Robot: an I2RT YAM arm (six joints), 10 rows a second.
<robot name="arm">
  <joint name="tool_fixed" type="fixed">
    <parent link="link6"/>
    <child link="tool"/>
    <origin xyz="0 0 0" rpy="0 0 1.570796"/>
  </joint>
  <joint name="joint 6" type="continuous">
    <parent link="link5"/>
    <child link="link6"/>
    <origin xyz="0.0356 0 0.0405" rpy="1.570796 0 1.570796"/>
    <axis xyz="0 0 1"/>
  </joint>
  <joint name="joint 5" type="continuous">
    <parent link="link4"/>
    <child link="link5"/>
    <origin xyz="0.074 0.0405 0.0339" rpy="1.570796 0 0"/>
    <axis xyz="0 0 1"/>
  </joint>
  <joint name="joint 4" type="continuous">
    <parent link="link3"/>
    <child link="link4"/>
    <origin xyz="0.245 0.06 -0.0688" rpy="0 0 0"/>
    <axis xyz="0 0 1"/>
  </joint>
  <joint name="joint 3" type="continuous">
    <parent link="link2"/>
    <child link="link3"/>
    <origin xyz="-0.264 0 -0.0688" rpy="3.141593 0 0"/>
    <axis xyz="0 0 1"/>
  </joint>
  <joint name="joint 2" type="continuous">
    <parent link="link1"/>
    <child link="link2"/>
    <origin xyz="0.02 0.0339 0.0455" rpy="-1.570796 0 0"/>
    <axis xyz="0 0 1"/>
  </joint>
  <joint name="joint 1" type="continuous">
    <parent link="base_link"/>
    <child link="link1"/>
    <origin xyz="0 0 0.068" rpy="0 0 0"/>
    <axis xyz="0 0 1"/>
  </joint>
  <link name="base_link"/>
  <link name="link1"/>
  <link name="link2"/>
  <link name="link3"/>
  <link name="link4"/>
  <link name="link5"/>
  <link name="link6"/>
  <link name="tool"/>
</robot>
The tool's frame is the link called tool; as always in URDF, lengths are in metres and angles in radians. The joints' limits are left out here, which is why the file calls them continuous.
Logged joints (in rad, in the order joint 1, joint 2, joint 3, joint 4, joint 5, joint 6), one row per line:
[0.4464 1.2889 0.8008 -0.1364 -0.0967 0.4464]
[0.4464 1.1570 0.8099 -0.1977 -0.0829 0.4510]
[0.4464 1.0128 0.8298 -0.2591 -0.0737 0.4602]
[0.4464 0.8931 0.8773 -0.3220 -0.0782 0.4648]
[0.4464 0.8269 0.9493 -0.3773 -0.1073 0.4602]
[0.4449 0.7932 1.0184 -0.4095 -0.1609 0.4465]
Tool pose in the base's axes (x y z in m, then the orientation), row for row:
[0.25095 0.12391 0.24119 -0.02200 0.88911 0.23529 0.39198]
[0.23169 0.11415 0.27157 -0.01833 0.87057 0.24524 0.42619]
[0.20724 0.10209 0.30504 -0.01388 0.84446 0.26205 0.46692]
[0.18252 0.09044 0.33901 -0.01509 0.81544 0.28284 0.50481]
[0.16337 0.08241 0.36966 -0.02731 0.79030 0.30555 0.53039]
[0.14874 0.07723 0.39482 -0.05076 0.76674 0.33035 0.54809]
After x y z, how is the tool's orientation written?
As a quaternion, x y z w.
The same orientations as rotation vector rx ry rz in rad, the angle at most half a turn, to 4 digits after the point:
[-0.0559 2.2576 0.5975]
[-0.0458 2.1759 0.6130]
[-0.0341 2.0722 0.6430]
[-0.0364 1.9679 0.6826]
[-0.0652 1.8863 0.7293]
[-0.1202 1.8164 0.7826]

